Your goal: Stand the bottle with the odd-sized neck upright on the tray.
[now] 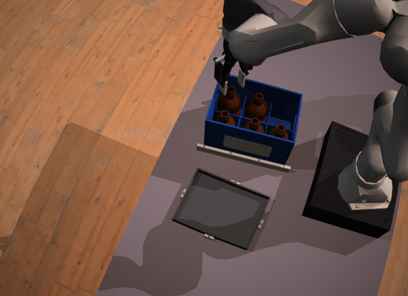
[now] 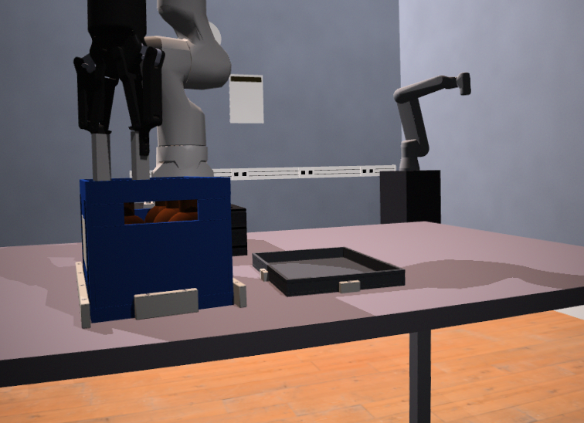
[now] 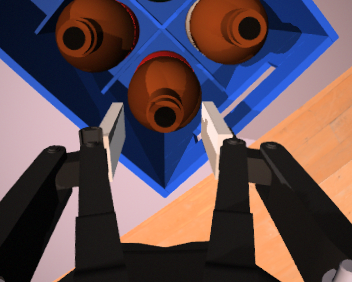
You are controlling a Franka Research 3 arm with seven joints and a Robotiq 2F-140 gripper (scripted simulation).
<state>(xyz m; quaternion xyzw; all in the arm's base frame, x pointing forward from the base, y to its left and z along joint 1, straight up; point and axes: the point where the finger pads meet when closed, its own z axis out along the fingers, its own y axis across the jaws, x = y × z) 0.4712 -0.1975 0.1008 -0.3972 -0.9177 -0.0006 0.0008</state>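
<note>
Right now the crate is 90 mm behind my hand, 50 mm to the left of it and 120 mm below it. Also, from my hand: bottle 170 mm behind, 90 mm to the left, 120 mm below; then dark tray 60 mm behind, 330 mm to the left, 190 mm below.
</note>
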